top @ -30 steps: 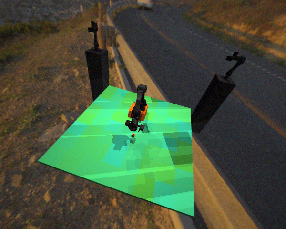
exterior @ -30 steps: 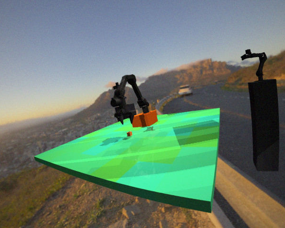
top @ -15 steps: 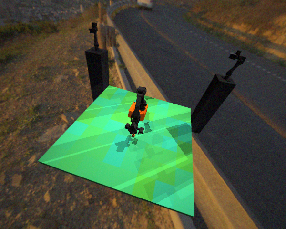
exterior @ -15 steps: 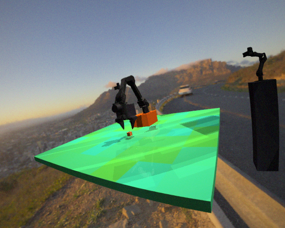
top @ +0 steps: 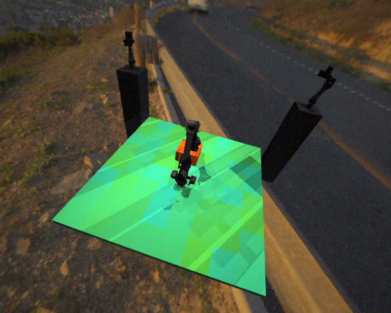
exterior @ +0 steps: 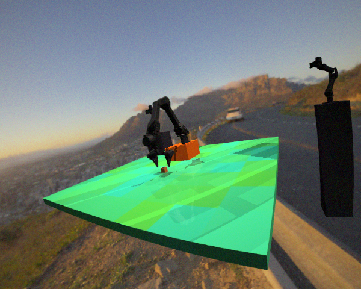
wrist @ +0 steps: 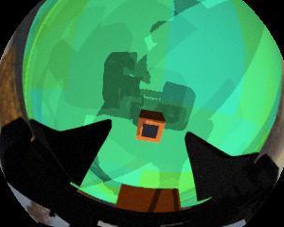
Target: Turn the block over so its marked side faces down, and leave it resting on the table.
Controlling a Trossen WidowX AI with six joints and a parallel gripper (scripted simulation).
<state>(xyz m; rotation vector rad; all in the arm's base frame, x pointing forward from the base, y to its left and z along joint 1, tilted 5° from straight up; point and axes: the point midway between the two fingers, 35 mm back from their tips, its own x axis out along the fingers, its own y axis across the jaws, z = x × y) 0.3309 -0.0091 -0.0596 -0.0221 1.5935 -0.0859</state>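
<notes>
Right now my gripper tip is 1 cm above the orange block.
</notes>
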